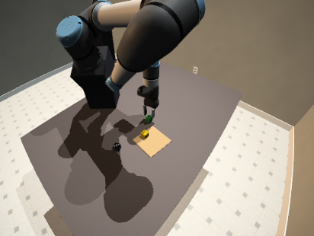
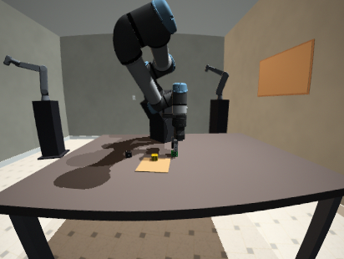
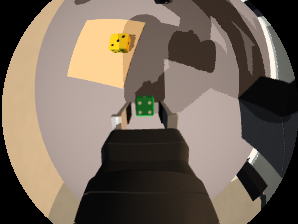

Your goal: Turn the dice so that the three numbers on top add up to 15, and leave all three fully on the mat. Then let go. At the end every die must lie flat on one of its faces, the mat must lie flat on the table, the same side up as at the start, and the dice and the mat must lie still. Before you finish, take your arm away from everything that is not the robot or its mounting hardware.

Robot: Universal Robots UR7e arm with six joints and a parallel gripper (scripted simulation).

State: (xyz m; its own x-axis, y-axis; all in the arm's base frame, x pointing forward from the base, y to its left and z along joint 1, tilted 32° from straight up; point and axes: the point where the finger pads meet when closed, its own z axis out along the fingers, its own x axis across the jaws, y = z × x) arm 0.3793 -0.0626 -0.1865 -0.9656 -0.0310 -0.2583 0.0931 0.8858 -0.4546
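Right now the green die is 4 cm below my hand. Round my hand: black die 24 cm to the right, 6 cm behind, 4 cm below; yellow die 12 cm to the right, 3 cm below, 3 cm ahead; tan mat 13 cm to the right, 7 cm ahead, 5 cm below.
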